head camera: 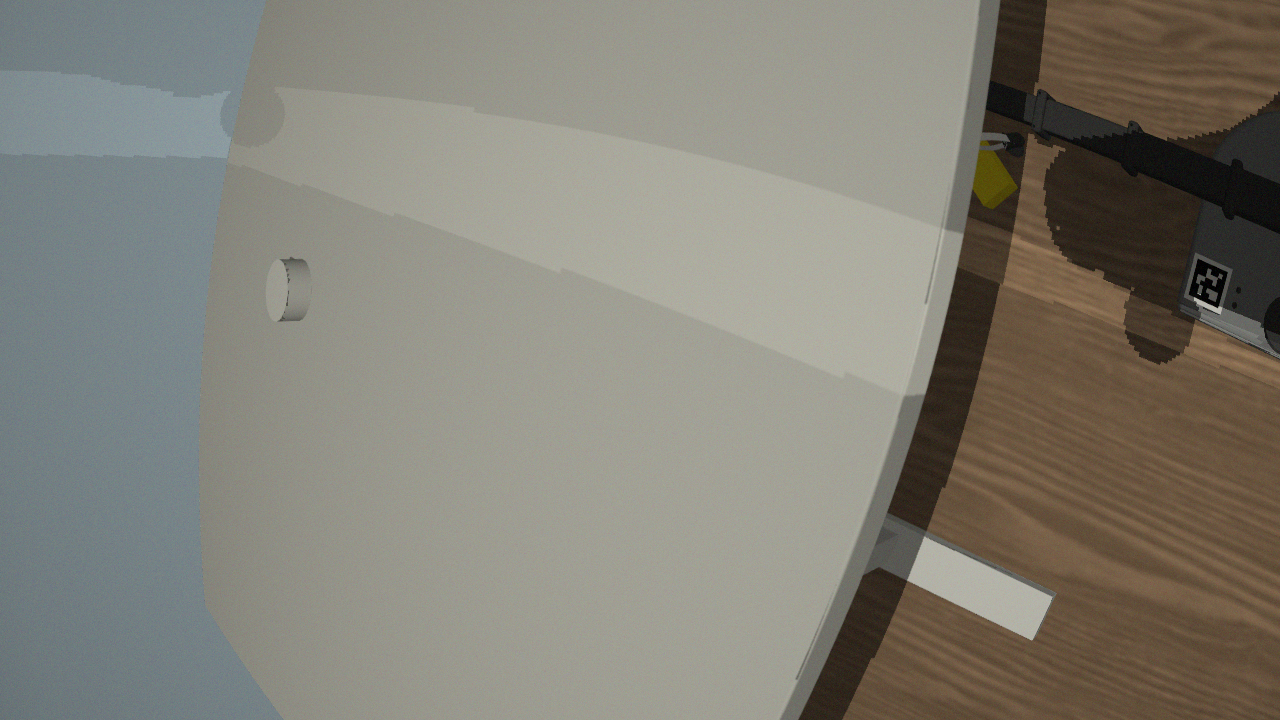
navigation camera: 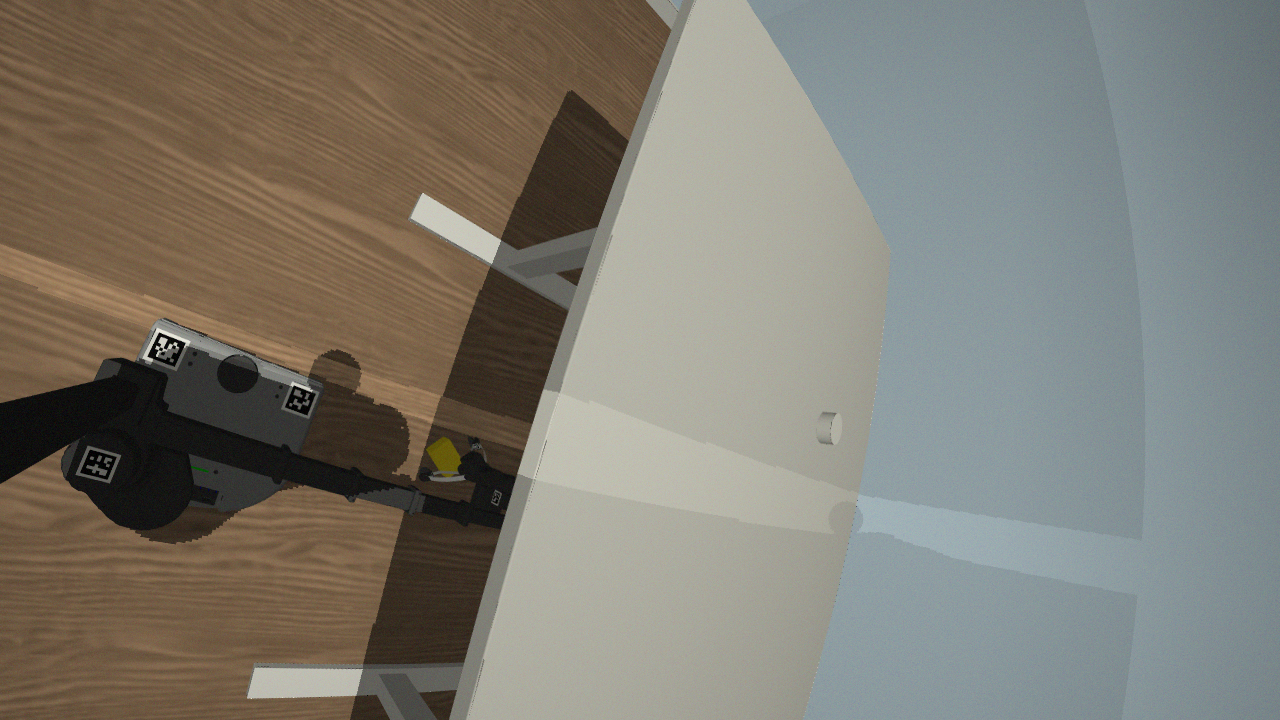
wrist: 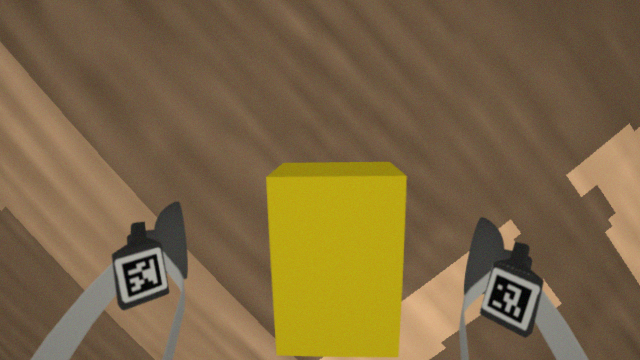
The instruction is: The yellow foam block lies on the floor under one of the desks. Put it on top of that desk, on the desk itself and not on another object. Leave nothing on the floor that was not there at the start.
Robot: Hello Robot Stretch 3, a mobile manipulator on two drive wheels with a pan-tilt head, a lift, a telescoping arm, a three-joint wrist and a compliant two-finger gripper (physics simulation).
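Frame: origin at the robot's base, x ahead, y left, z up, level; metres.
Where they show: gripper, fingertip midpoint: [head camera: 983, 172] [navigation camera: 446, 457]; robot's base, link origin: [navigation camera: 237, 372].
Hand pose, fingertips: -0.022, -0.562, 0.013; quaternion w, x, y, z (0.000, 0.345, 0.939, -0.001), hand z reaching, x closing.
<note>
Things, the pixels of their centre, and the offset from my fingertips, as dx, dy, dz. Level surfaces: height alone.
- yellow foam block, body centre: [head camera: 985, 172] [navigation camera: 445, 457] -0.001, +0.007, +0.010
- white desk, surface height: dz +0.938
- small round white object, body centre: [head camera: 287, 290] [navigation camera: 829, 428] +0.248, -0.125, +0.950
The yellow foam block [head camera: 993, 179] [navigation camera: 442, 454] [wrist: 336, 265] lies on the floor near the front edge of the white desk [head camera: 537, 447] [navigation camera: 716, 268]. In the wrist view it is upright in the picture, large, midway between the fingers with a gap on each side. My gripper [wrist: 326, 237] is open above it, with one finger left of the block and one right. In the head camera view the desk edge hides part of the block and most of the gripper. In the navigation camera view the fingers show right at the block.
A small round white object [head camera: 288, 290] [navigation camera: 829, 428] stands on the desk near its far edge. White desk feet [head camera: 980, 582] [navigation camera: 456, 228] reach out on the floor on both sides. My base [navigation camera: 241, 394] stands before the desk, and the arm [navigation camera: 331, 479] reaches low beneath its edge. A blue-grey wall is behind.
</note>
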